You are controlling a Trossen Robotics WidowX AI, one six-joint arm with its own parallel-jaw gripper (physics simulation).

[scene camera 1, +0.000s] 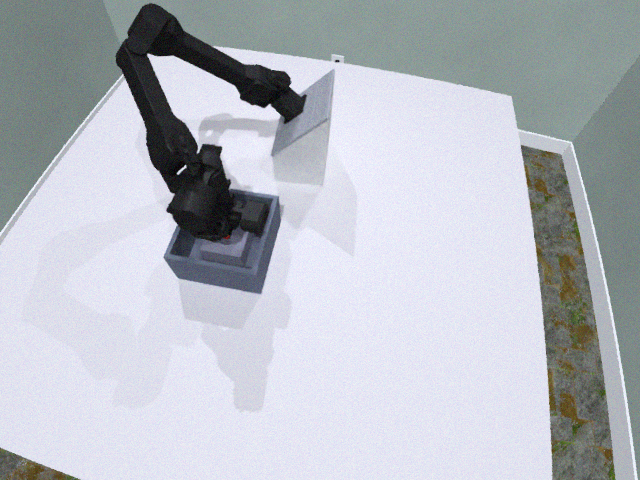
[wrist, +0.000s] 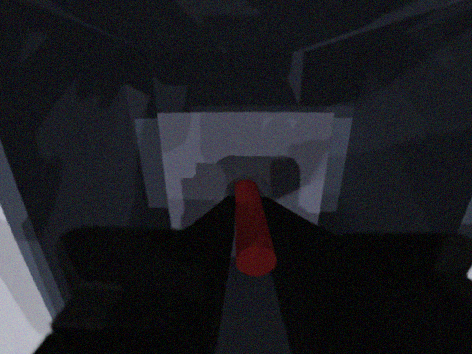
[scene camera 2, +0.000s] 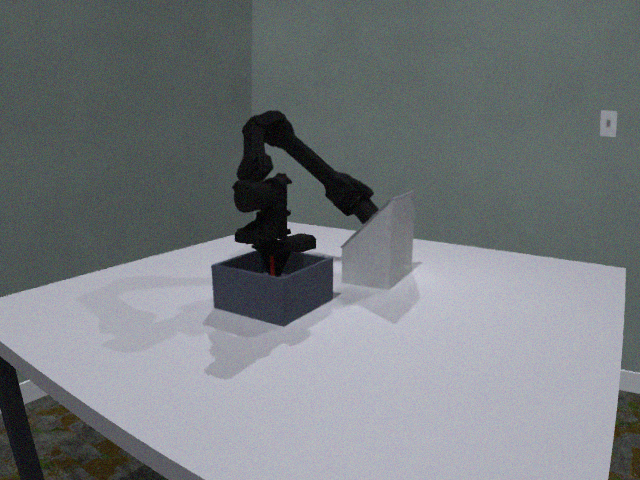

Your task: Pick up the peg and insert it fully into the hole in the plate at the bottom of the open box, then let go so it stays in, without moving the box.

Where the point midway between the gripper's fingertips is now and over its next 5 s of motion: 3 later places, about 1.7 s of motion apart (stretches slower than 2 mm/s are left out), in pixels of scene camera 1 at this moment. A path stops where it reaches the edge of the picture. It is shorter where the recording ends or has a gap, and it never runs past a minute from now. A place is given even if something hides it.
The gripper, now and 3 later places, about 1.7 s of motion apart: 226, 232; 226, 233; 235, 226; 222, 216
